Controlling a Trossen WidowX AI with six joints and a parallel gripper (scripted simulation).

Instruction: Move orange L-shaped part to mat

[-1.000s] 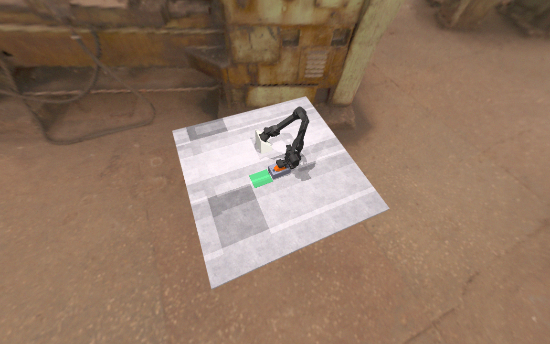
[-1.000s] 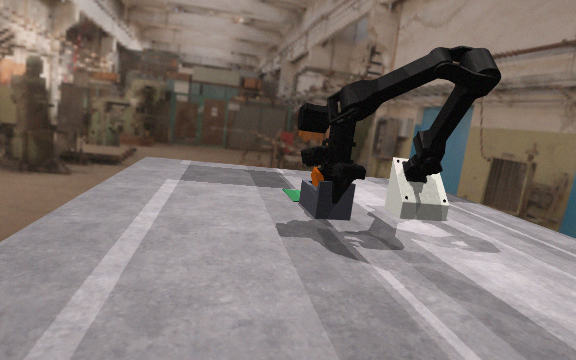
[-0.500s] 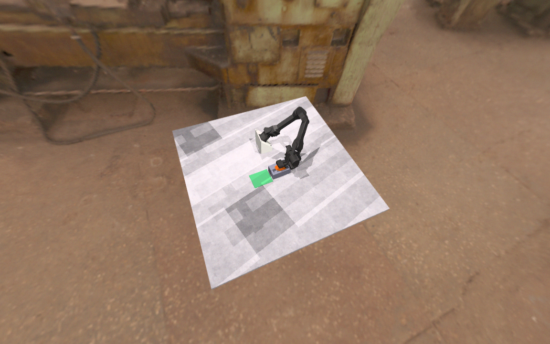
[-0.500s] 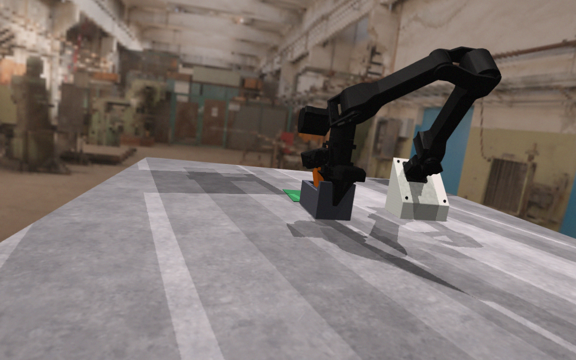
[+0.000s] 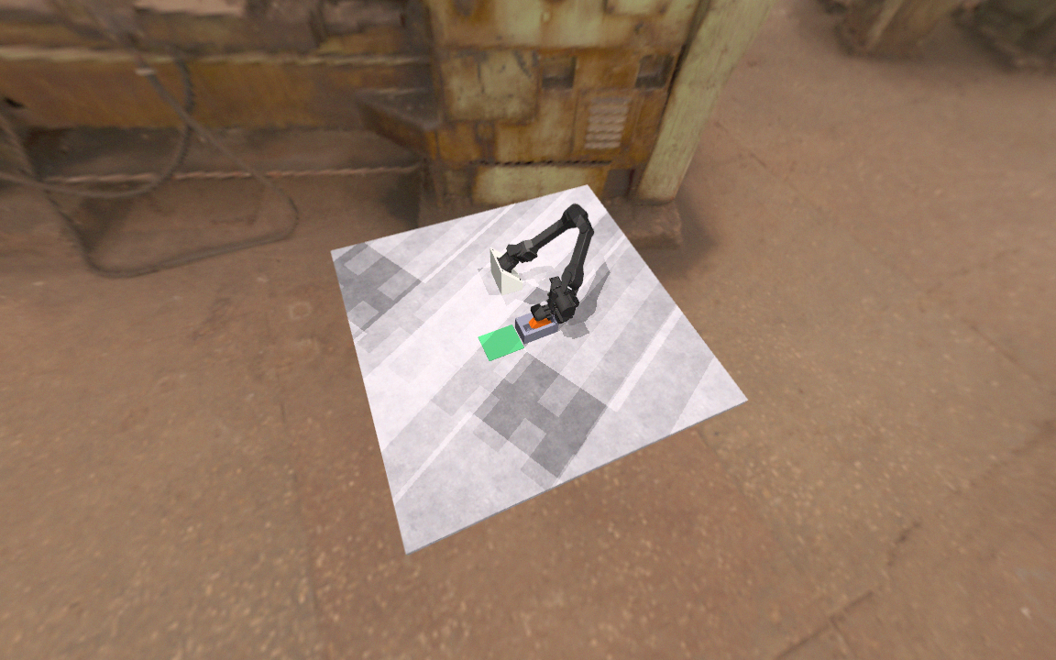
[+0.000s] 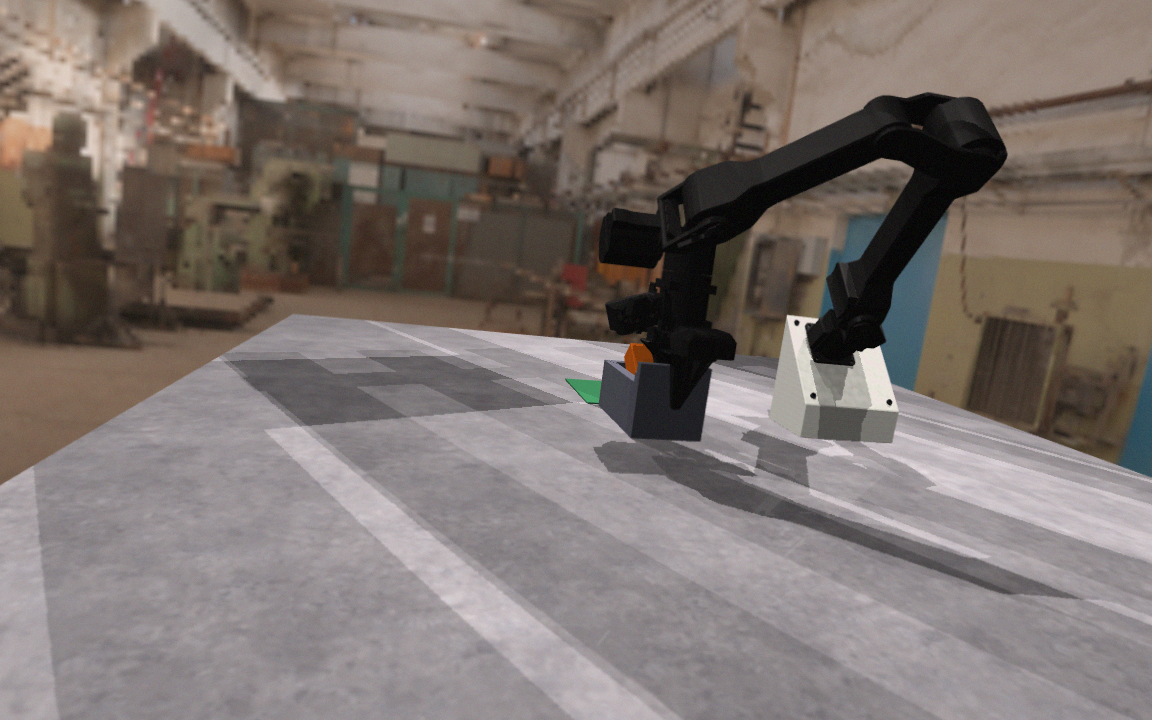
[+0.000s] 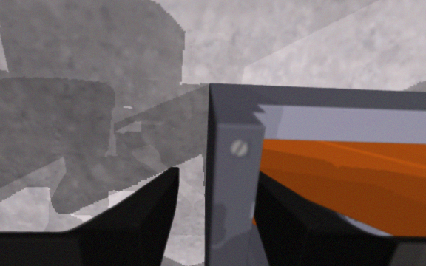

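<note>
Right now my gripper tip is 50 mm to the left of the orange L-shaped part. From my gripper tip the other things lie so: green mat (230 mm to the right, 60 mm below, 10 mm ahead).
</note>
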